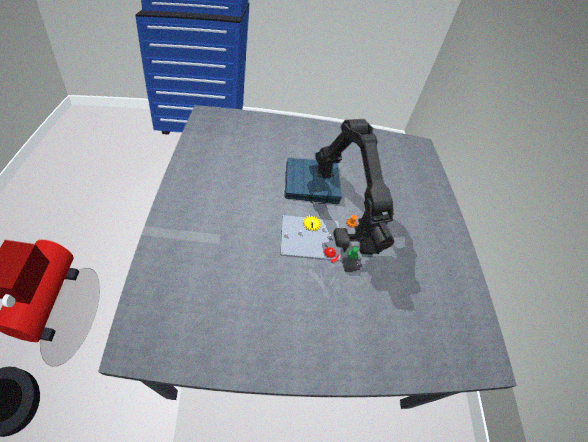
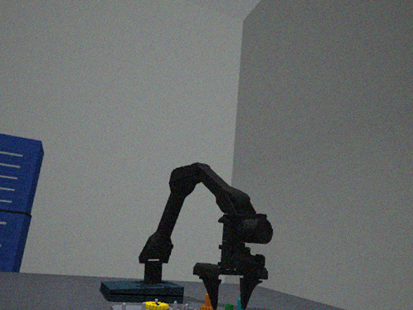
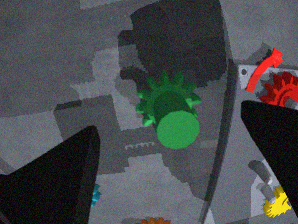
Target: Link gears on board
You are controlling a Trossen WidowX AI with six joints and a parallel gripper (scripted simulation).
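Right now the green gear is 10 mm below my gripper tip. Also, from my gripper tip: red arrow: 70 mm to the right, 20 mm below, 10 mm ahead; red gear: 90 mm to the right, 10 mm below, 10 mm behind; teal gear: 90 mm to the left, 60 mm behind, 10 mm below.
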